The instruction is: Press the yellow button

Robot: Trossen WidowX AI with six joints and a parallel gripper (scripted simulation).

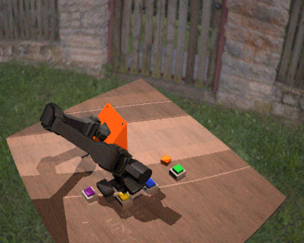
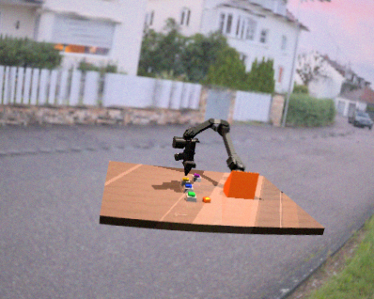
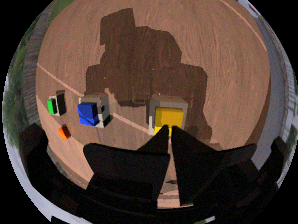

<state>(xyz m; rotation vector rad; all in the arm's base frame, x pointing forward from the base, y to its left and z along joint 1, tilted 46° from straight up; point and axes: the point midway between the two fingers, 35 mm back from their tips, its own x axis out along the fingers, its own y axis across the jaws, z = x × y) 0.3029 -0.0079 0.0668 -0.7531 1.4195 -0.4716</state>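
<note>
Now: the yellow button 2 cm below my gripper tip. Round my gripper tip: purple button (12 cm to the right, 7 cm behind, 2 cm below); then green button (25 cm to the left, 3 cm behind, 2 cm below); then blue button (12 cm to the left, 2 cm below, 2 cm behind).
</note>
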